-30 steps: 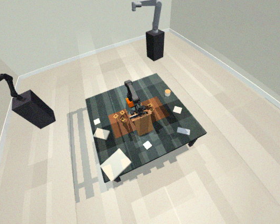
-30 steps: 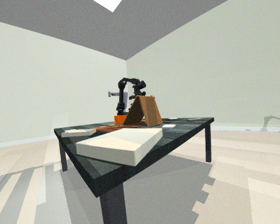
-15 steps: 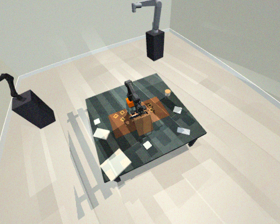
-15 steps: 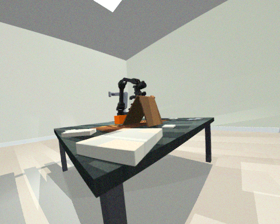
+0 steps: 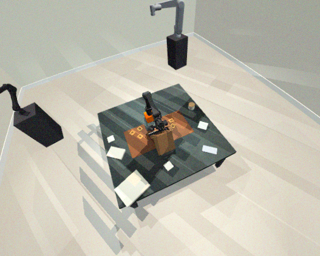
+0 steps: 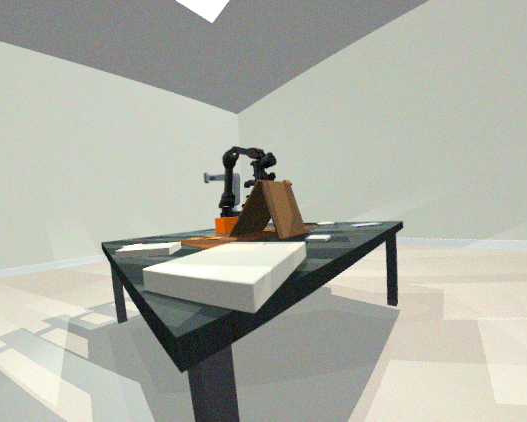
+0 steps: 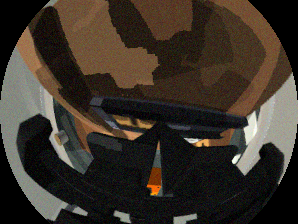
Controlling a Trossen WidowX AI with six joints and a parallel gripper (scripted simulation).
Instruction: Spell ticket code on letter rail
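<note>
The yellow letter tile lies 7 cm behind my gripper tip, 22 cm to the left of it and 17 cm below it. The rest, counted from my gripper tip: flat white slab (14 cm behind, 51 cm to the right, 16 cm below); then mat (14 cm behind, 3 cm to the left, 17 cm below); then white ticket (7 cm behind, 6 cm to the right, 8 cm below).
</note>
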